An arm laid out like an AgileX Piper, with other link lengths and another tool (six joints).
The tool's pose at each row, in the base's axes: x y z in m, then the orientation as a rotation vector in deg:
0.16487 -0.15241 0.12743 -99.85 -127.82 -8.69
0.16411 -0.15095 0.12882 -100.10 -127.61 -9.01
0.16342 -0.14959 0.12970 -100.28 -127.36 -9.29
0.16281 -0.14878 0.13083 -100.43 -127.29 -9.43
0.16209 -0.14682 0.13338 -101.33 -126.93 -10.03
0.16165 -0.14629 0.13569 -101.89 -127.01 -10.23
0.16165 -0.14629 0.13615 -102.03 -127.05 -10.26
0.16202 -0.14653 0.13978 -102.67 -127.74 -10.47
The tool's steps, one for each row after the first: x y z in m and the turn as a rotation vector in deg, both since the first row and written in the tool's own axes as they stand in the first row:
0.00194 -0.00050 -0.00079 -0.21 0.14 0.19
0.00362 -0.00091 -0.00114 -0.35 0.33 0.37
0.00484 -0.00140 -0.00189 -0.47 0.36 0.46
0.00759 -0.00185 -0.00366 -1.08 0.40 1.02
0.00887 -0.00238 -0.00563 -1.47 0.15 1.25
0.00901 -0.00243 -0.00607 -1.57 0.07 1.30
0.00980 -0.00251 -0.00964 -2.24 -0.61 1.28

